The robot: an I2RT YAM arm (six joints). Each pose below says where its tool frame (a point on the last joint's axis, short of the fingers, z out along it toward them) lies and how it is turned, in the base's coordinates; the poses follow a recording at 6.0 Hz.
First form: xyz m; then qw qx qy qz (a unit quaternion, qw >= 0).
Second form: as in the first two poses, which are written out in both.
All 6 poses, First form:
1: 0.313 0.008 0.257 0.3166 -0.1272 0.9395 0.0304
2: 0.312 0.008 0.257 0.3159 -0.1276 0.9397 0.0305
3: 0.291 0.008 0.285 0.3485 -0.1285 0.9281 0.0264
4: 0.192 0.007 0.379 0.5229 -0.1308 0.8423 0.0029
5: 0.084 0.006 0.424 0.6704 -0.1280 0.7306 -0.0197
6: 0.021 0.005 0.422 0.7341 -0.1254 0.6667 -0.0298
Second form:
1: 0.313 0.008 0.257 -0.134 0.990 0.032 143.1
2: 0.312 0.008 0.257 -0.134 0.990 0.032 143.2
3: 0.291 0.008 0.285 -0.137 0.990 0.028 139.2
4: 0.192 0.007 0.379 -0.153 0.988 0.003 116.9
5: 0.084 0.006 0.424 -0.173 0.985 -0.027 95.8
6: 0.021 0.005 0.422 -0.185 0.982 -0.044 85.5
